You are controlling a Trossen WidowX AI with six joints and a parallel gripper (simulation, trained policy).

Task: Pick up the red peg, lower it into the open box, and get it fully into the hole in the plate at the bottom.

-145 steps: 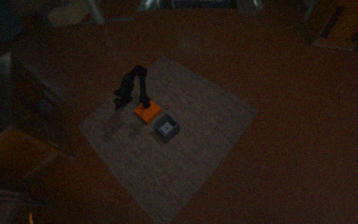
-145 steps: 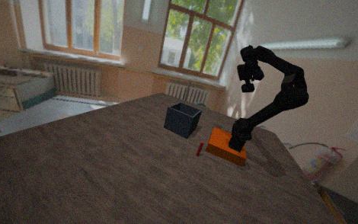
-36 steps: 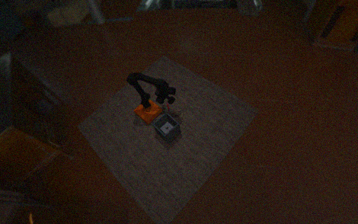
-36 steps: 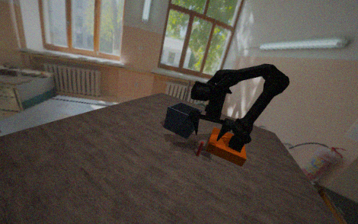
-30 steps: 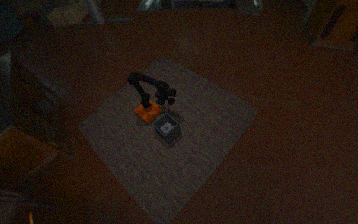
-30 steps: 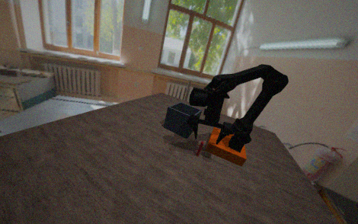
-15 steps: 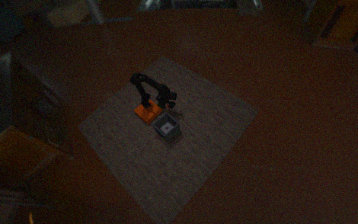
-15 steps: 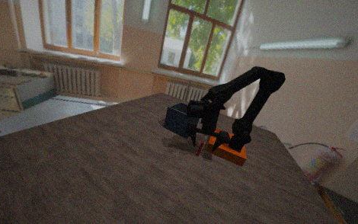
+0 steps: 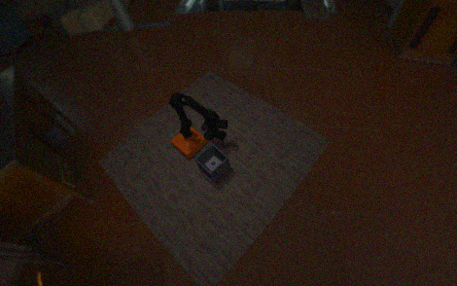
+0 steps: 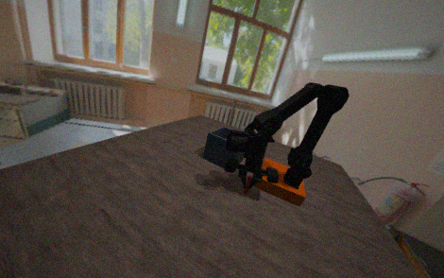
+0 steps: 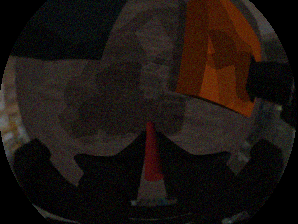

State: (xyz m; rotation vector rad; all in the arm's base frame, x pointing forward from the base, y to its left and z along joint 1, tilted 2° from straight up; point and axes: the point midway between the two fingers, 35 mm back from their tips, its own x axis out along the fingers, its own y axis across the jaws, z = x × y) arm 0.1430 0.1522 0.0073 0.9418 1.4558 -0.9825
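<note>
Right now the pale plate is 19 cm ahead of my gripper tip, 14 cm to the right of it and 2 cm above it. Round my gripper tip: red peg 2 cm above.
</note>
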